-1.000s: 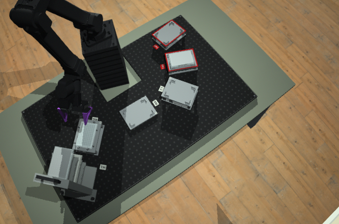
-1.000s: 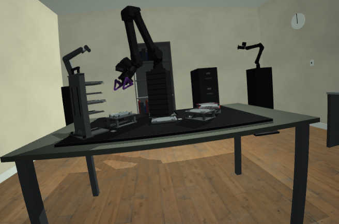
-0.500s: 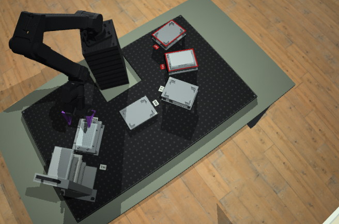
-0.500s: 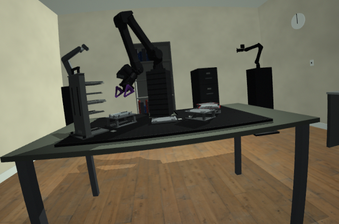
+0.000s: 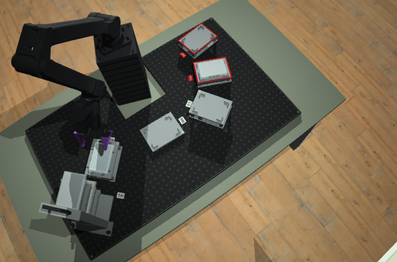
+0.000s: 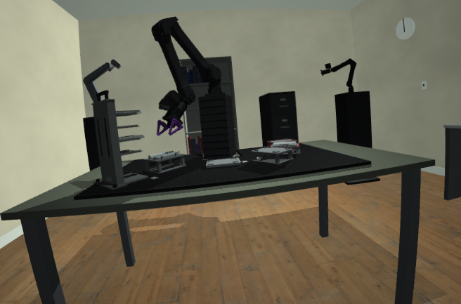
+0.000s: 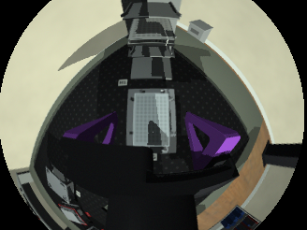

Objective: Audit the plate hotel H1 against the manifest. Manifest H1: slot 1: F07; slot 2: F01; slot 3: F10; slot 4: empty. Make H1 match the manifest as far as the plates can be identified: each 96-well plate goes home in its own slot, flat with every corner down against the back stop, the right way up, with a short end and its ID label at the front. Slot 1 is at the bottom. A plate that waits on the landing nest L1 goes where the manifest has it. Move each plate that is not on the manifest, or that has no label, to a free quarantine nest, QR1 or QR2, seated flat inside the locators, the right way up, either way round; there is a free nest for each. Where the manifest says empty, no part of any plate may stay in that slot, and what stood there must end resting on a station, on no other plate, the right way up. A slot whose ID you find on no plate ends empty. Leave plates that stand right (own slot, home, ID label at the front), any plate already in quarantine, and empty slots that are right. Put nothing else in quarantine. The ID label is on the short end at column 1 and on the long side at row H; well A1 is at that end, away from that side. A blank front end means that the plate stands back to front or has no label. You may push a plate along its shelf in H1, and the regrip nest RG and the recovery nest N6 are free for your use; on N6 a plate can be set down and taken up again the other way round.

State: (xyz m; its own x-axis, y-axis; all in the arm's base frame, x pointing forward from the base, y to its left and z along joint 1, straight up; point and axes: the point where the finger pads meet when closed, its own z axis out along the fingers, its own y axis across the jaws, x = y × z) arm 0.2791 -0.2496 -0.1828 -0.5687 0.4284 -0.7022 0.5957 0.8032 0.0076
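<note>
Right now my hand is 120 mm above the regrip nest RG, 10 mm to the left of it and 10 mm short of it. Also, from my hand: plate hotel H1 (220 mm ahead, 160 mm to the right, 10 mm below); recovery nest N6 (280 mm to the left, 170 mm below); grey 96-well plate (160 mm ahead, 120 mm to the right, 110 mm above).
</note>
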